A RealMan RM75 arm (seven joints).
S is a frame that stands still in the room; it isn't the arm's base.
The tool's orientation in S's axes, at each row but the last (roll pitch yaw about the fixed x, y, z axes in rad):
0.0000, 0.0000, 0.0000
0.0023, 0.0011, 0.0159
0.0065, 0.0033, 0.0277
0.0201, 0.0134, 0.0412
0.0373, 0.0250, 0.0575
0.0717, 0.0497, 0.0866
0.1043, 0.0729, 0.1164
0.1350, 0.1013, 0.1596
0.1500, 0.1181, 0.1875
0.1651, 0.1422, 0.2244
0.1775, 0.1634, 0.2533
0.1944, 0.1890, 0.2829
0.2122, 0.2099, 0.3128
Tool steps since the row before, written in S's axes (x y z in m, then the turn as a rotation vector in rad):
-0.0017, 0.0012, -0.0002, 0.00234, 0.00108, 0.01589
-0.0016, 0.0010, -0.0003, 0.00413, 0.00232, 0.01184
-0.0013, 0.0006, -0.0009, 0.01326, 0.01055, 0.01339
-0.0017, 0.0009, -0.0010, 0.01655, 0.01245, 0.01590
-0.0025, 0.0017, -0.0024, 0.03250, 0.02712, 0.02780
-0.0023, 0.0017, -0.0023, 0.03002, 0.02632, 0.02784
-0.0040, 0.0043, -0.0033, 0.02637, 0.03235, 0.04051
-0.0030, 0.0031, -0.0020, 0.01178, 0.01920, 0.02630
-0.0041, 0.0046, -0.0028, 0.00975, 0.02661, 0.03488
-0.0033, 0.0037, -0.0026, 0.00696, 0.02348, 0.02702
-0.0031, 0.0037, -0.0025, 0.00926, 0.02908, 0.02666
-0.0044, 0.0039, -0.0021, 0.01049, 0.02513, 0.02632
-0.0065, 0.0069, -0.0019, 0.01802, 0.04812, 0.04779
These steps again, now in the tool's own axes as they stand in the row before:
-0.0017, 0.0012, -0.0002, 0.00234, 0.00108, 0.01589
-0.0016, 0.0010, -0.0003, 0.00415, 0.00228, 0.01184
-0.0013, 0.0006, -0.0009, 0.01350, 0.01027, 0.01337
-0.0016, 0.0009, -0.0010, 0.01683, 0.01208, 0.01589
-0.0023, 0.0017, -0.0025, 0.03330, 0.02626, 0.02768
-0.0020, 0.0017, -0.0025, 0.03076, 0.02567, 0.02764
-0.0032, 0.0043, -0.0040, 0.02692, 0.03334, 0.03933
-0.0023, 0.0032, -0.0027, 0.01195, 0.02065, 0.02510
-0.0028, 0.0048, -0.0039, 0.01033, 0.02949, 0.03231
-0.0020, 0.0038, -0.0036, 0.00806, 0.02573, 0.02455
-0.0016, 0.0038, -0.0035, 0.01170, 0.03054, 0.02393
-0.0027, 0.0044, -0.0036, 0.01184, 0.02642, 0.02442
-0.0036, 0.0078, -0.0044, 0.02129, 0.05058, 0.04373

